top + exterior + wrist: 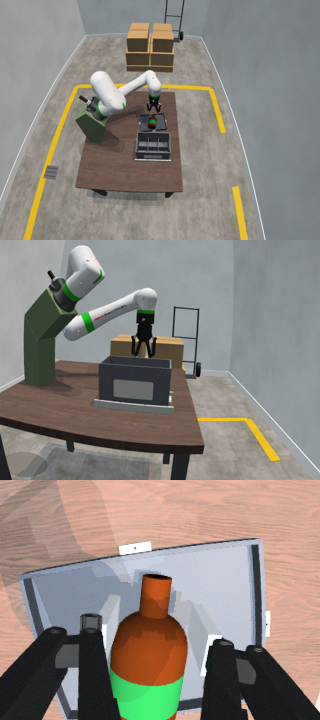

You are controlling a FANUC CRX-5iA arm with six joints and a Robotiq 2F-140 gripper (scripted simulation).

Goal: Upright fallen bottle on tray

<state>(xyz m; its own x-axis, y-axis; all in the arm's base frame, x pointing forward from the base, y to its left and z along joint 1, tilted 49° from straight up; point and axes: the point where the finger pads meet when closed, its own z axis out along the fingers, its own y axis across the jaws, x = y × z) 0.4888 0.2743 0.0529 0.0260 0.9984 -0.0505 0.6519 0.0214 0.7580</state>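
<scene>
Now: the brown bottle 5 cm to the right of my hand and 6 cm below it. Round my hand: grey tray: 5 cm to the right, 9 cm below; then dark grey crate: 3 cm ahead, 35 cm to the right, 2 cm below.
</scene>
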